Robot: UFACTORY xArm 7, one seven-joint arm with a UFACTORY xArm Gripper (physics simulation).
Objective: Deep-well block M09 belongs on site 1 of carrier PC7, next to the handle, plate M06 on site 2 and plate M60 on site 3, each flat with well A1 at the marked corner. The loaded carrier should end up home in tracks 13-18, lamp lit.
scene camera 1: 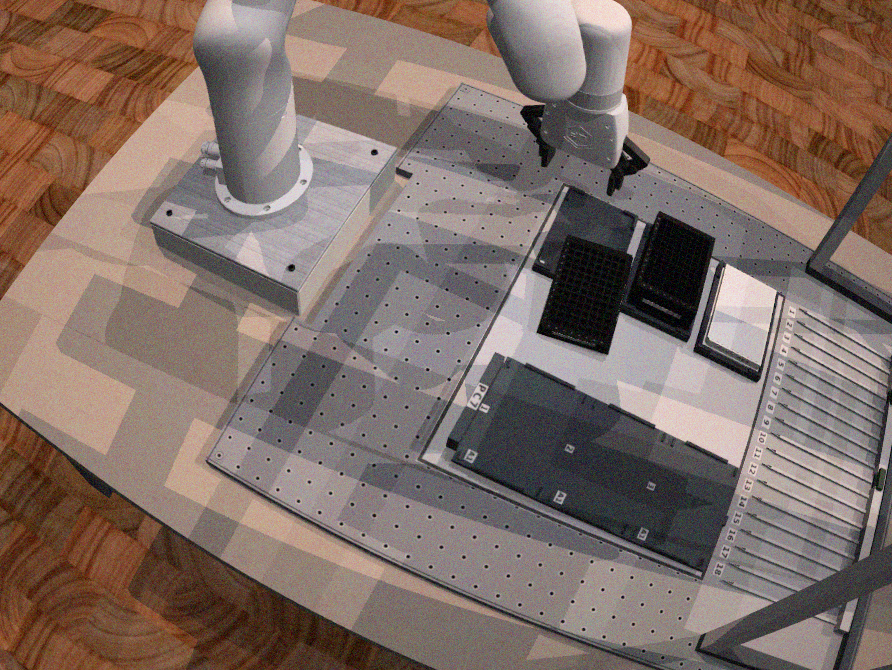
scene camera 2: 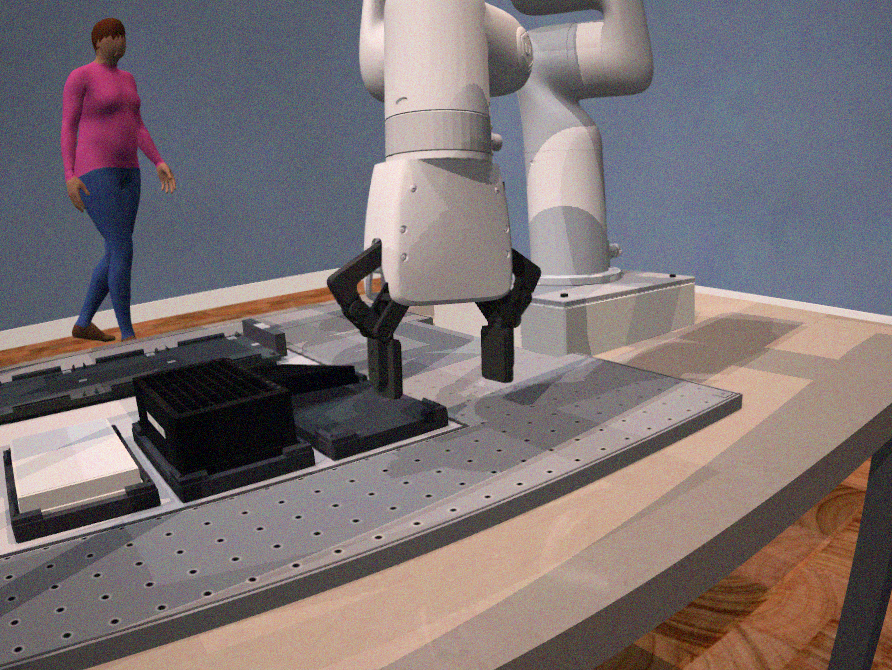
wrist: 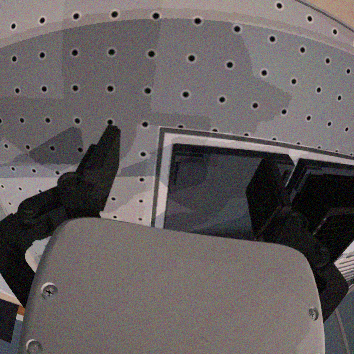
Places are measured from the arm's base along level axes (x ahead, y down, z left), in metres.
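Pixels of known places: gripper, fingertip midpoint: (scene camera 1: 580, 174) (scene camera 2: 445, 388) (wrist: 189, 159); arm's base at its link origin: (scene camera 1: 263, 179) (scene camera 2: 570, 278).
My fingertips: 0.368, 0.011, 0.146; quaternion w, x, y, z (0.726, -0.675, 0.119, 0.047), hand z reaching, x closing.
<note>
For each thing: its top centre in the pictures, then the offset to it from my fingertips, as dx, dy, dz. "*": a spot on its surface instead. Level surfaces: height alone.
- empty dark nest at its top centre: (scene camera 2: 343, 397) (wrist: 219, 224) (scene camera 1: 590, 236) +0.029, +0.016, -0.084
- shallow black plate at its top centre: (scene camera 2: 273, 356) (scene camera 1: 591, 282) +0.038, -0.007, -0.167
- tall black deep-well block at its top centre: (scene camera 2: 203, 384) (wrist: 325, 249) (scene camera 1: 678, 260) +0.138, -0.020, -0.104
- white plate at its top centre: (scene camera 2: 66, 452) (scene camera 1: 744, 313) +0.247, +0.007, -0.127
- Carrier PC7 at its top centre: (scene camera 1: 612, 459) (scene camera 2: 129, 352) +0.103, +0.004, -0.366
- numbered track deck at its surface level: dy +0.033
- small dark green part at a spot on its surface: (scene camera 1: 880, 478) * +0.493, +0.012, -0.300
My gripper (scene camera 1: 579, 176) (scene camera 2: 443, 385) (wrist: 189, 159) is open and empty, above the left edge of an empty dark nest (scene camera 1: 587, 219) (scene camera 2: 364, 421) (wrist: 215, 200). A shallow black plate (scene camera 1: 587, 295) (scene camera 2: 313, 374) lies tilted, one end on that nest's edge. The tall black deep-well block (scene camera 1: 677, 263) (scene camera 2: 216, 414) sits in the middle nest. A white plate (scene camera 1: 742, 313) (scene camera 2: 75, 457) sits in the third nest. Carrier PC7 (scene camera 1: 533, 432) (scene camera 2: 173, 360) lies flat with empty sites; its far end is beside track labels 13-18. Plate names are unreadable.
The numbered track deck (scene camera 1: 822, 461) is at the right in scene camera 1, with grey frame posts (scene camera 1: 854, 209) near it. A small dark green part (scene camera 1: 880, 478) is on its far rail; whether it is lit is unclear. A person (scene camera 2: 111, 122) stands beyond the table.
</note>
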